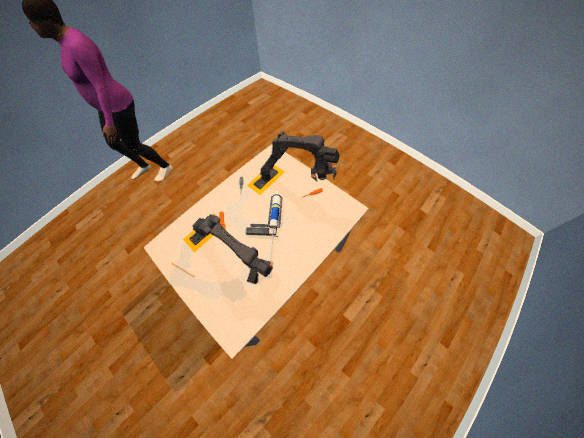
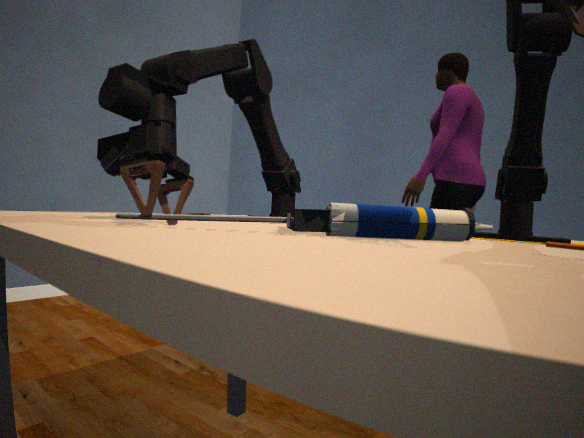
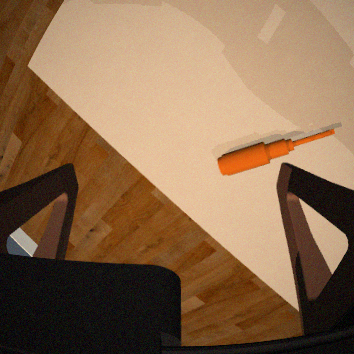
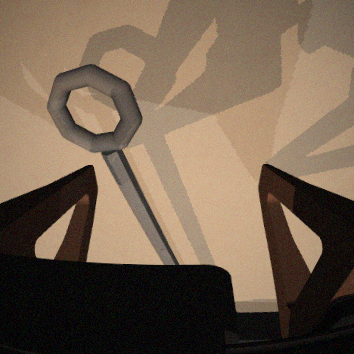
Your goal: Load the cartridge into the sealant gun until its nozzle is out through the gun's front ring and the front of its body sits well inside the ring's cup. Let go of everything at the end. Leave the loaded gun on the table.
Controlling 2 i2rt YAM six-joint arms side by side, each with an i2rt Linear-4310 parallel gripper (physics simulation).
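Seen in the pictures: left gripper, between the fingertips: (image 1: 325, 180) (image 3: 176, 174); right gripper, between the fingertips: (image 2: 160, 220) (image 4: 177, 175); left arm's base, origin of its link: (image 1: 266, 178) (image 2: 514, 240).
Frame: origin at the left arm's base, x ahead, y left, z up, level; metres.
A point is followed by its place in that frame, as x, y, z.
Note:
The sealant gun (image 1: 259, 230) @(0.263, -0.335, 0.034) (image 2: 311, 220) @(0.342, -0.270, 0.022) lies on the table with the blue-and-white cartridge (image 1: 275, 212) @(0.262, -0.185, 0.049) (image 2: 390, 221) @(0.279, -0.174, 0.027) in its cradle. The nozzle (image 1: 278, 192) @(0.159, -0.054, 0.029) (image 2: 483, 227) @(0.164, -0.052, 0.025) sticks out past the front ring (image 2: 471, 225) @(0.201, -0.068, 0.027); how deep the body sits in the cup is hard to tell. The gun's rod (image 1: 272, 247) @(0.394, -0.363, 0.020) (image 2: 225, 218) @(0.404, -0.377, 0.018) (image 4: 142, 212) @(0.453, -0.453, 0.019) runs back to a grey pull ring (image 4: 130, 115) @(0.474, -0.504, 0.017). My right gripper (image 2: 159, 219) @(0.446, -0.475, 0.008) (image 4: 177, 175) @(0.446, -0.475, 0.008) is open low over the rod, which runs between its spread fingers without either touching it. My left gripper (image 1: 324, 177) @(0.429, 0.084, 0.238) (image 3: 176, 174) @(0.429, 0.084, 0.238) is open and empty above the table edge, away from the gun.
An orange screwdriver (image 1: 316, 192) @(0.359, 0.114, 0.023) (image 3: 245, 159) @(0.359, 0.129, 0.027) lies near the left gripper. A grey screwdriver (image 1: 241, 182) @(-0.097, -0.147, 0.026) lies between the arm bases. An orange object (image 1: 222, 219) @(0.014, -0.428, 0.016) lies beside the right arm's base, and a thin stick (image 1: 183, 270) @(0.079, -0.817, 0.008) near the table's left edge. A person (image 1: 90, 75) stands beyond the table.

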